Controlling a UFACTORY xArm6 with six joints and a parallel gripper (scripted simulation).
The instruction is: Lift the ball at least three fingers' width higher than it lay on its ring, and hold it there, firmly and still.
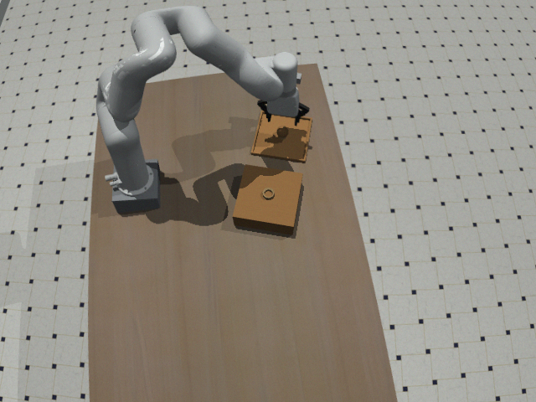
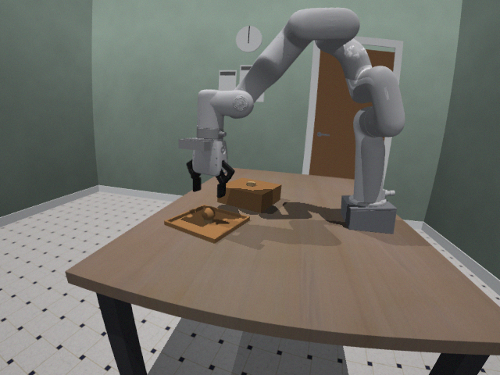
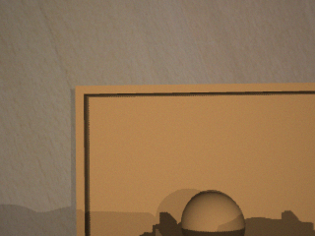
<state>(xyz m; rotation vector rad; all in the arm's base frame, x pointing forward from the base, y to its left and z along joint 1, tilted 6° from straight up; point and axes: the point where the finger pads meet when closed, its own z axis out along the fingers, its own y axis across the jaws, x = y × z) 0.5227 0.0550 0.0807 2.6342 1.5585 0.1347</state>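
My hand is 70 mm above the wooden ball. Round my hand: flat wooden tray 100 mm below; then raised wooden block 240 mm to the right, 130 mm behind, 50 mm below.
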